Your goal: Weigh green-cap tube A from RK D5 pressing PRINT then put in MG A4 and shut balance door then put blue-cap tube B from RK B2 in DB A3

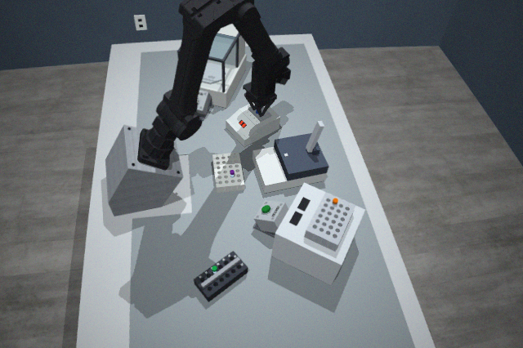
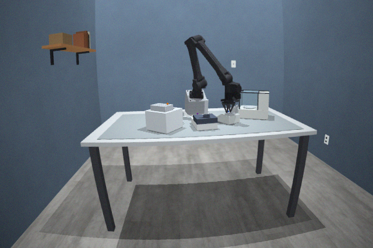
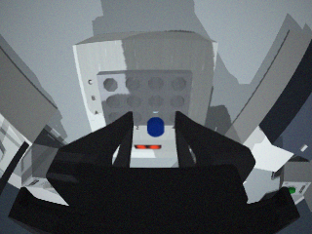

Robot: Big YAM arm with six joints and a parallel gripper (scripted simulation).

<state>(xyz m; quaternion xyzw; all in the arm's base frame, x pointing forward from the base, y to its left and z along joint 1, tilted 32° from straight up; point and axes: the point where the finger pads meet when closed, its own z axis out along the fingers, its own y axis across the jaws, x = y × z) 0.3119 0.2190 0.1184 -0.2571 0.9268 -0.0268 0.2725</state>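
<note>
Right now my hand is 2 cm above the tube B. Round my hand: white tube rack (20 cm to the right, 11 cm behind, 7 cm below); then balance door (18 cm to the left, 17 cm behind, 13 cm above); then dry block DB (5 cm below, 2 cm behind).
</note>
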